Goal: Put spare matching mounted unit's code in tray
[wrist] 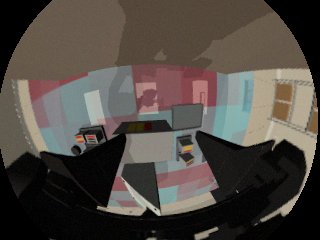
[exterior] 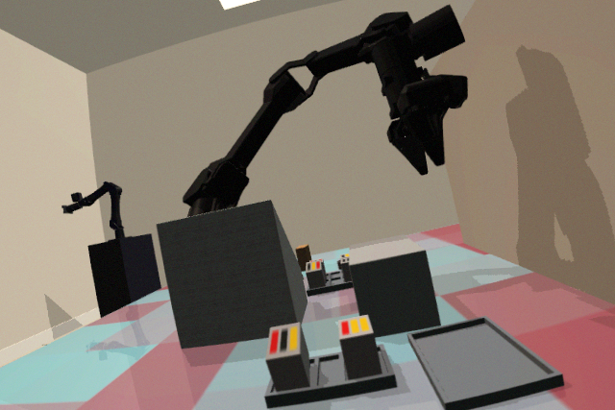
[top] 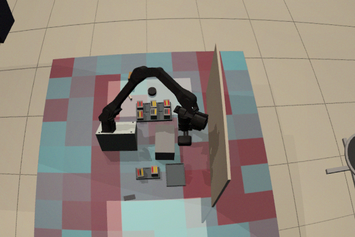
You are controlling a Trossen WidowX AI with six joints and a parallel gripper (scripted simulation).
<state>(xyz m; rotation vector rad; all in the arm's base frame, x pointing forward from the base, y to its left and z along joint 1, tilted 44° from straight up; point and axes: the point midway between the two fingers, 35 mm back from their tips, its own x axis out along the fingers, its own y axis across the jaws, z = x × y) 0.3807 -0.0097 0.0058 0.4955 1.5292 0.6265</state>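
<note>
My gripper tip is now 19 cm above the tray, 13 cm to the left of it and 3 cm past it. Also, from my gripper tip: upright board 15 cm ahead, 4 cm to the left, 3 cm above.
</note>
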